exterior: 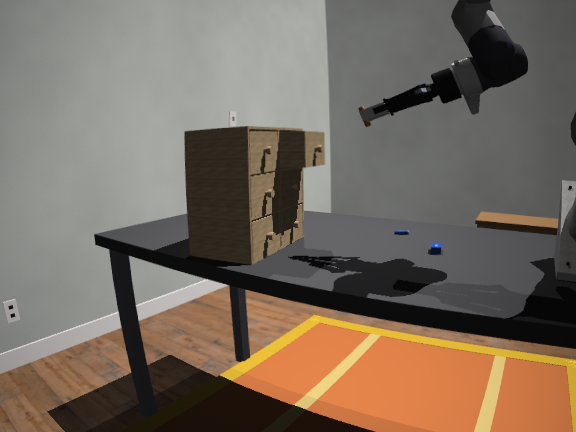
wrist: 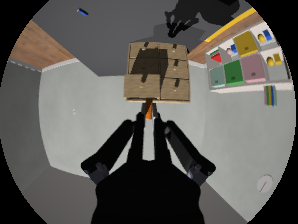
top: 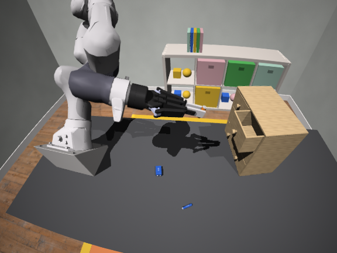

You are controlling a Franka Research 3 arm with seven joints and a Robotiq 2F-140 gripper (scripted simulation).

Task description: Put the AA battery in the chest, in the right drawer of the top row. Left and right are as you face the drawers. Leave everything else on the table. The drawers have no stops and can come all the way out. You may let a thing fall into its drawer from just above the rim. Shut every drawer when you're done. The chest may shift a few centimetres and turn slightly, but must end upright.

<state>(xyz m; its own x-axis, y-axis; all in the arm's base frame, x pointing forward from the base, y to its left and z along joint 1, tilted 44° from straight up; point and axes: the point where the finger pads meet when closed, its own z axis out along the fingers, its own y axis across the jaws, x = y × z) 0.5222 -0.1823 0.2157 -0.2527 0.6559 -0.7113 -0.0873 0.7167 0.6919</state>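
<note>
Right now the orange AA battery is 3 cm ahead of my hand and 1 cm below it. The rest, counted from my hand: blue block-shaped battery: 33 cm below, 15 cm behind, 7 cm to the right; then thin blue cylinder: 33 cm below, 22 cm to the right, 1 cm behind.
</note>
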